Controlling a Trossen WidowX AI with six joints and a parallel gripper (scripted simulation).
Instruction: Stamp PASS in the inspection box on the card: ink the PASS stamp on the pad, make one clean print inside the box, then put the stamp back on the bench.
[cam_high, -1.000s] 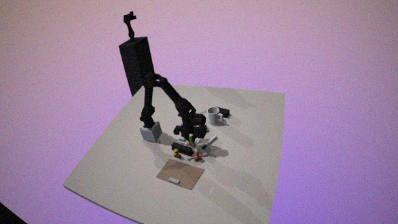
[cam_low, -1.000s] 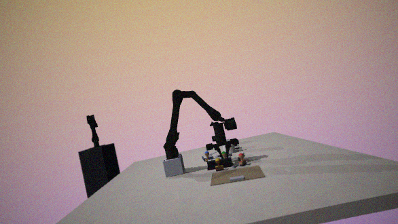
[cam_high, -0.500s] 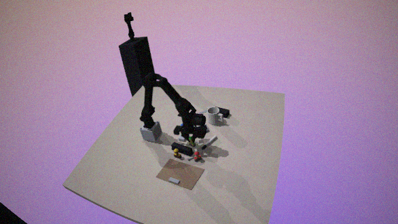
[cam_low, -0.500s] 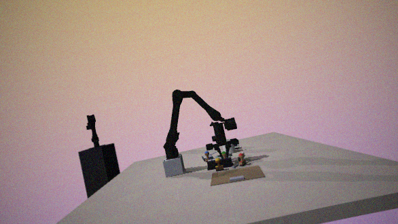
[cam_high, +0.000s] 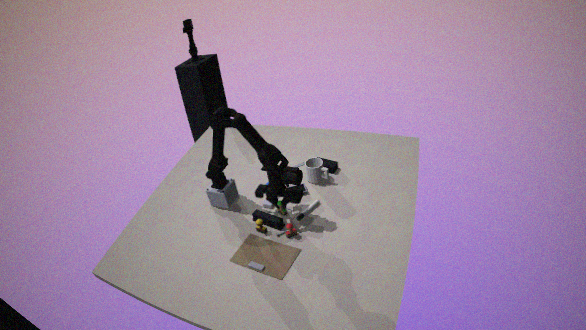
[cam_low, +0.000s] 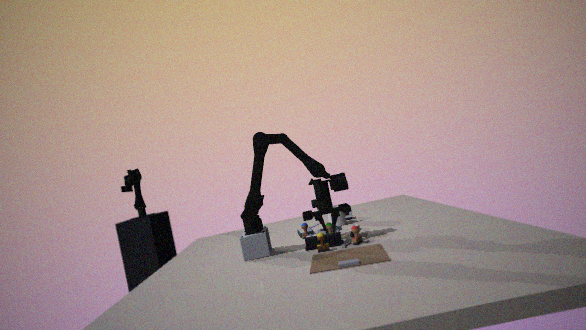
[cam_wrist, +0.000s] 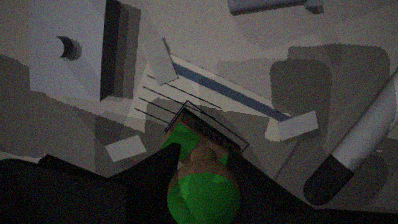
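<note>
My gripper tip is 30 mm above the lined paper slip. Also, from my gripper tip: black block: 70 mm to the right, 30 mm behind, 10 mm below; then small grey cube: 80 mm behind, 30 mm to the left, 10 mm below; then green-knobbed stamp: right at my gripper tip.
</note>
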